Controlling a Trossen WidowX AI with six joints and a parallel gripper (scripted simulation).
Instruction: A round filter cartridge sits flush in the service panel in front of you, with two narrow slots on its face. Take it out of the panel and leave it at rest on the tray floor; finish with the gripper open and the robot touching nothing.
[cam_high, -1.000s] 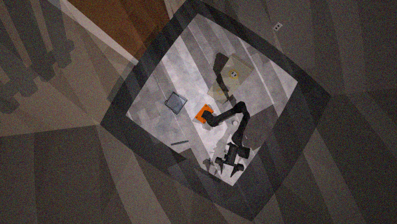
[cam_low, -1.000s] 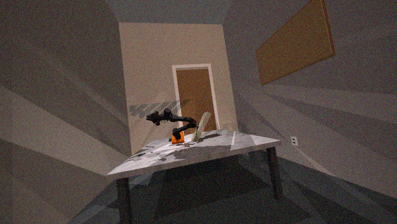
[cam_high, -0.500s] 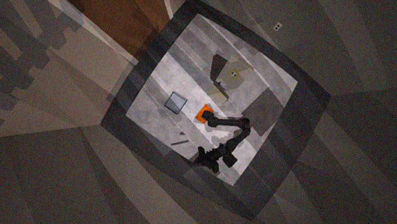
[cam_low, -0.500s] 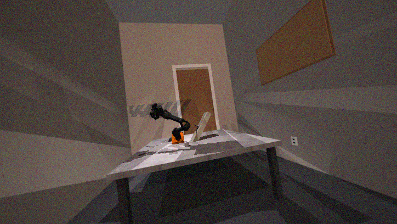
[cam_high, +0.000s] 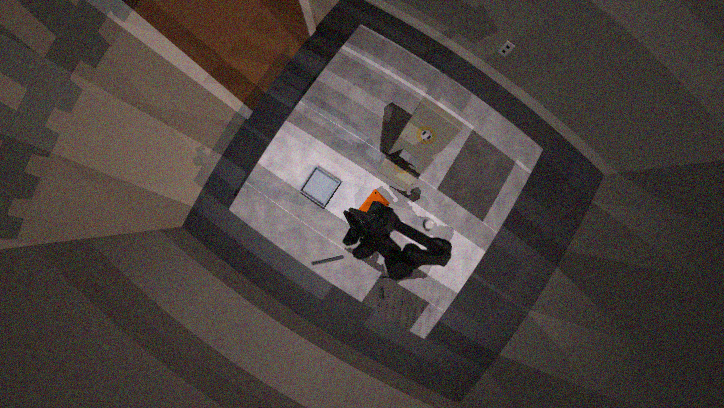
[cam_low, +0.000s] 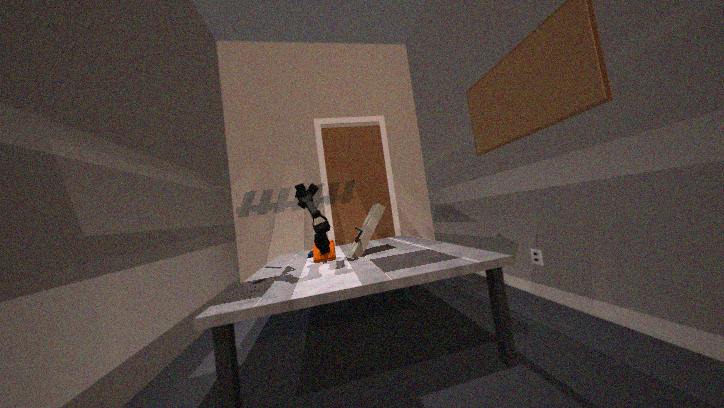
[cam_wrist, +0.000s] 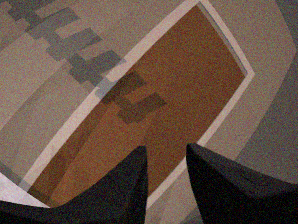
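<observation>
Right now my gripper tip is 40 cm short of the round filter cartridge, 13 cm to the left of it and 23 cm above it. Round my gripper tip: grey square tray: 1 cm ahead, 20 cm to the left, 47 cm below; then service panel: 36 cm ahead, 12 cm to the right, 31 cm below.
</observation>
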